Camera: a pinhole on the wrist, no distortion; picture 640 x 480 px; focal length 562.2 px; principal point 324.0 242.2 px. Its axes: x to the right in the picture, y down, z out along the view. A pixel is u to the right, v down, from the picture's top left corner.
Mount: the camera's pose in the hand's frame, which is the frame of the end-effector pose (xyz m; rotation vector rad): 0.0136 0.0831 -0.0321 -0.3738 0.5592 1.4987
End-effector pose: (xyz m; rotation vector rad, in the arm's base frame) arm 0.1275 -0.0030 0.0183 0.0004 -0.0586 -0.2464
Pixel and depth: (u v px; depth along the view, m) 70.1 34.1 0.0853
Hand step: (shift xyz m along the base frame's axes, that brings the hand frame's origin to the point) 0.0743 0.0812 0.0600
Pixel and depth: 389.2 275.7 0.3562
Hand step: 0.0960 0.3016 0.2431
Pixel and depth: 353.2 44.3 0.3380
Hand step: 0.2210 0.2320 0.2343
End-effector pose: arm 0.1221 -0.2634 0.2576 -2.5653 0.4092 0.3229
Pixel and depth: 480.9 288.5 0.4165
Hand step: -0.1560 -0.2153 -0.4037
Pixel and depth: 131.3 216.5 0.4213
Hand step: -0.0487 0.0248 -0.4446
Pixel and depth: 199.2 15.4 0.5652
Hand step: 0.1163 -0.0504 -0.6228
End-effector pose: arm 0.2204 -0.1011 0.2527 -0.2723 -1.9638 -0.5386
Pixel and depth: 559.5 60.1 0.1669
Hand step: 0.0115 0.2272 0.1129
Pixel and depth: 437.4 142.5 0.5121
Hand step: -0.1378 0.5412 0.1412
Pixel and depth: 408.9 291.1 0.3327
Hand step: -0.0511 0.3763 0.0201
